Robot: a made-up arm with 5 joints. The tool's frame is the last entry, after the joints. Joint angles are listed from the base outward. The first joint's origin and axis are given. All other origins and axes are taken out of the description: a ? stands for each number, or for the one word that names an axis. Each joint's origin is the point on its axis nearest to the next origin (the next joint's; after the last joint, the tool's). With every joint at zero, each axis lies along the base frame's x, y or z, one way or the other. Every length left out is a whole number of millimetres.
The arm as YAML. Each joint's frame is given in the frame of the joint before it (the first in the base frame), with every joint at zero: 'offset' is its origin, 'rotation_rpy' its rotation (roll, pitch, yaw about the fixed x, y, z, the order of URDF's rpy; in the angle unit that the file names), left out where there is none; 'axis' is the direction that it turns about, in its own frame. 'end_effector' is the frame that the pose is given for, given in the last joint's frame.
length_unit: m
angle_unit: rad
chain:
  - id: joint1
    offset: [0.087, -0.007, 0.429]
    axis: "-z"
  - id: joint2
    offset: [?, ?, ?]
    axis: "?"
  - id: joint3
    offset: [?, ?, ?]
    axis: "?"
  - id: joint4
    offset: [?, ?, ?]
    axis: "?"
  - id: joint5
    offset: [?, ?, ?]
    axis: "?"
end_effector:
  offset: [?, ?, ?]
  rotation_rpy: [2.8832, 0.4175, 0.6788]
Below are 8 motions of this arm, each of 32 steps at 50 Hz.
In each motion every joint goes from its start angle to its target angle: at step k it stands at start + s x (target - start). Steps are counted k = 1, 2, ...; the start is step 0. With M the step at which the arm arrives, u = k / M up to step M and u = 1 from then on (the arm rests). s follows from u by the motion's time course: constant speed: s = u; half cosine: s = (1 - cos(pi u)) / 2; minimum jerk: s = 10 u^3 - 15 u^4 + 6 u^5.
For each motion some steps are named. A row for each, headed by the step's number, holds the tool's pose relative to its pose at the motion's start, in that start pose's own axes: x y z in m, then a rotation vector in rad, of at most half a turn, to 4 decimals.
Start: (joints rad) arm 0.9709 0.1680 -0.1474 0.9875 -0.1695
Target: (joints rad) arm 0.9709 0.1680 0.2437 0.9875 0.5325
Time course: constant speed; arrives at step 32
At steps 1, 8, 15, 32:
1: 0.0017 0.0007 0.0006 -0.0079 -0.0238 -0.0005
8: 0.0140 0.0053 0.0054 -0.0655 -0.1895 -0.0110
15: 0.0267 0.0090 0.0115 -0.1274 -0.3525 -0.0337
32: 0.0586 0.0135 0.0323 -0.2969 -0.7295 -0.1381

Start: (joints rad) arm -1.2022 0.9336 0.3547 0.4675 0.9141
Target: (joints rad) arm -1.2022 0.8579 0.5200 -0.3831 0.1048
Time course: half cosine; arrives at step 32
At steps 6, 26, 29, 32:
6: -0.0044 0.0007 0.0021 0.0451 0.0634 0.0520
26: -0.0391 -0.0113 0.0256 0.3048 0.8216 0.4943
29: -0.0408 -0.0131 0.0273 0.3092 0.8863 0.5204
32: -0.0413 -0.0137 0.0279 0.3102 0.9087 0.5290

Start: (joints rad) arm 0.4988 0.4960 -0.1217 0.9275 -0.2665
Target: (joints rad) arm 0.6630 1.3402 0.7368 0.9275 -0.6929
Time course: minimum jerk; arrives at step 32
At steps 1, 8, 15, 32:
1: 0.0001 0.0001 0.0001 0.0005 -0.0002 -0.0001
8: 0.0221 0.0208 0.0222 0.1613 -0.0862 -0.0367
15: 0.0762 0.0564 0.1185 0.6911 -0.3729 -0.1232
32: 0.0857 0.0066 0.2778 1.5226 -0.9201 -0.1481

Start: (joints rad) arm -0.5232 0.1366 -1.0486 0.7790 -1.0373
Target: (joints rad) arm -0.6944 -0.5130 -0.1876 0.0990 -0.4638
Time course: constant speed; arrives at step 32
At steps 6, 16, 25, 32:
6: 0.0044 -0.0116 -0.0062 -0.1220 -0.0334 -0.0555
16: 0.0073 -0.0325 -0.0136 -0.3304 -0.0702 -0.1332
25: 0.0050 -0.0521 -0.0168 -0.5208 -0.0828 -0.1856
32: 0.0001 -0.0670 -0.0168 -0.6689 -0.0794 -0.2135

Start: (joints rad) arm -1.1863 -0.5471 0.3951 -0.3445 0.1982
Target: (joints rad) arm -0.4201 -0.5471 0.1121 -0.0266 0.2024
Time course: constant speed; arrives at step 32
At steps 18, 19, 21, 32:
18: -0.0745 0.0379 0.0190 0.0590 -0.2914 0.3141
19: -0.0791 0.0392 0.0195 0.0625 -0.3075 0.3316
21: -0.0883 0.0414 0.0201 0.0695 -0.3396 0.3667
32: -0.1399 0.0467 0.0181 0.1097 -0.5151 0.5602

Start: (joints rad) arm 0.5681 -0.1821 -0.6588 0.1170 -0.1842
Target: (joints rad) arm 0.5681 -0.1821 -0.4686 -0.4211 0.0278
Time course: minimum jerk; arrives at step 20
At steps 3, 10, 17, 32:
3: -0.0001 -0.0002 -0.0002 -0.0099 0.0028 0.0034
10: -0.0029 -0.0045 -0.0021 -0.1835 0.0512 0.0720
17: -0.0075 -0.0115 -0.0022 -0.3506 0.0983 0.1558
32: -0.0079 -0.0120 -0.0021 -0.3598 0.1009 0.1609

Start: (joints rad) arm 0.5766 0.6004 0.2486 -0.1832 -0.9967
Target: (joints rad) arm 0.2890 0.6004 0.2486 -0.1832 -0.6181
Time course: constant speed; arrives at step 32
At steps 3, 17, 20, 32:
3: 0.0057 -0.0037 0.0011 -0.0318 -0.0452 -0.0107
17: 0.0320 -0.0228 0.0086 -0.1866 -0.2502 -0.0657
20: 0.0374 -0.0272 0.0107 -0.2211 -0.2928 -0.0785
32: 0.0583 -0.0460 0.0209 -0.3639 -0.4581 -0.1331

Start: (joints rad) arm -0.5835 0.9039 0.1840 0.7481 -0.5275
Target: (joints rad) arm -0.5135 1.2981 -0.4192 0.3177 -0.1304
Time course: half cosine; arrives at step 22
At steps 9, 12, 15, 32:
9: -0.0055 -0.0021 -0.0297 -0.2431 0.0846 0.0155
12: -0.0106 -0.0045 -0.0448 -0.3833 0.1376 0.0423
15: -0.0164 -0.0073 -0.0570 -0.5115 0.1893 0.0793
32: -0.0241 -0.0111 -0.0684 -0.6541 0.2511 0.1361

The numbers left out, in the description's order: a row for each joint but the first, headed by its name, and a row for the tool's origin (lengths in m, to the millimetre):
joint2: xyz 0.036 -0.034 0.0, axis +y
joint3: xyz 0.035 0.0 0.084, axis +y
joint4: xyz 0.125 0.0 0.004, axis +y
joint5: xyz 0.067 0.0 0.009, axis -x
tool: xyz 0.0 -0.026 0.022

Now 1 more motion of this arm.
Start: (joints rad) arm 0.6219 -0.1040 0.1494 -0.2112 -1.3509
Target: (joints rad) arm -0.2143 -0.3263 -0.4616 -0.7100 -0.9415
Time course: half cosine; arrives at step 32
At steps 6, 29, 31, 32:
6: 0.0201 -0.0144 0.0017 -0.0410 -0.0116 -0.1259
29: 0.0834 -0.2125 -0.0122 -0.3027 0.4889 -1.2499
31: 0.0819 -0.2157 -0.0135 -0.3034 0.5116 -1.2653
32: 0.0817 -0.2161 -0.0136 -0.3035 0.5145 -1.2672

